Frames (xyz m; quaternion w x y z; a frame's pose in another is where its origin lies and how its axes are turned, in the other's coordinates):
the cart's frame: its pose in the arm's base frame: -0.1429 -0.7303 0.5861 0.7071 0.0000 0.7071 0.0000
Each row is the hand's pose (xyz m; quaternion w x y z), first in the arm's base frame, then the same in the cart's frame.
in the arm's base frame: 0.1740 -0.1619 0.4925 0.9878 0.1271 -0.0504 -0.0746
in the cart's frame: 0.0936 0.5684 0.3169 0.6628 0.1426 -0.7341 0.0371
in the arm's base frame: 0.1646 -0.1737 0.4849 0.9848 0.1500 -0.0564 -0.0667
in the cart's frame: 0.1012 0.5566 0.3075 0.6565 0.1532 -0.7363 0.0589
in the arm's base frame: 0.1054 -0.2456 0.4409 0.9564 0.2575 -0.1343 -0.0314
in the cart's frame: 0.1452 0.4847 0.2483 0.5813 0.2043 -0.7712 0.1599
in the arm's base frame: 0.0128 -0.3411 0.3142 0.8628 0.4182 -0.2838 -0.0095
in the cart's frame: 0.2719 0.3892 0.1557 0.4094 0.3024 -0.8108 0.2890
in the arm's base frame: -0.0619 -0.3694 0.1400 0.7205 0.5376 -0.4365 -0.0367
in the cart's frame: 0.4461 0.3609 0.0810 0.2008 0.4061 -0.8181 0.3542
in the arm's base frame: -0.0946 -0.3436 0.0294 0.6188 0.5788 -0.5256 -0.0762
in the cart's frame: 0.5567 0.3867 0.0483 0.0659 0.4632 -0.8092 0.3554
